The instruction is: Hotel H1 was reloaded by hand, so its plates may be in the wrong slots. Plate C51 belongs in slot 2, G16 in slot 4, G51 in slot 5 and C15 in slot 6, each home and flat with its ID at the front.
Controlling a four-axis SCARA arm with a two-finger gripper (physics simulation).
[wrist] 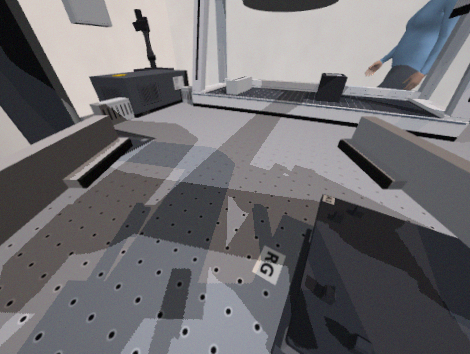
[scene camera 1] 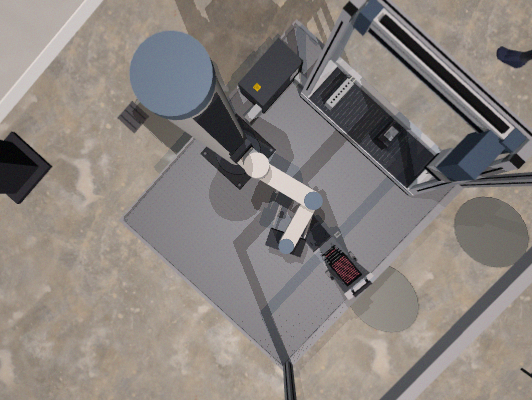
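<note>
There is a low dark RG stand in the scene, and I can see a dark instrument box and my own gripper as well.
</note>
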